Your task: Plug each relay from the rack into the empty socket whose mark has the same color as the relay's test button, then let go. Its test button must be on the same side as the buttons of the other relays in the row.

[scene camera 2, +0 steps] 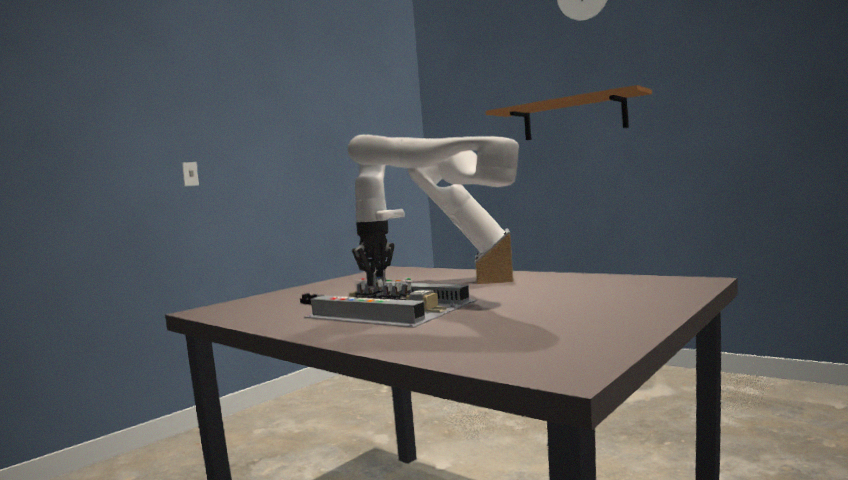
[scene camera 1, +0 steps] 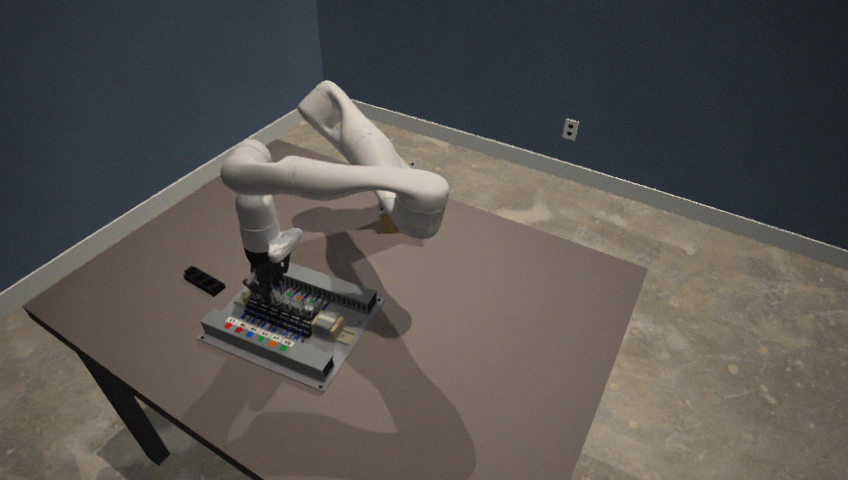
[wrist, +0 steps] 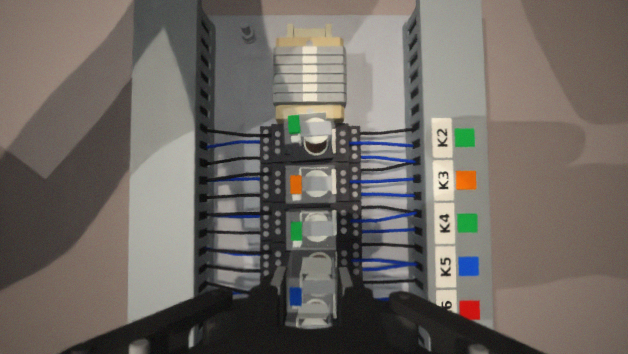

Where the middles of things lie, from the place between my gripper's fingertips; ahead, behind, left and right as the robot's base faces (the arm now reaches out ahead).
The panel point(scene camera 1: 340, 351) lies 50 mm below my hand and 40 mm to the left of it.
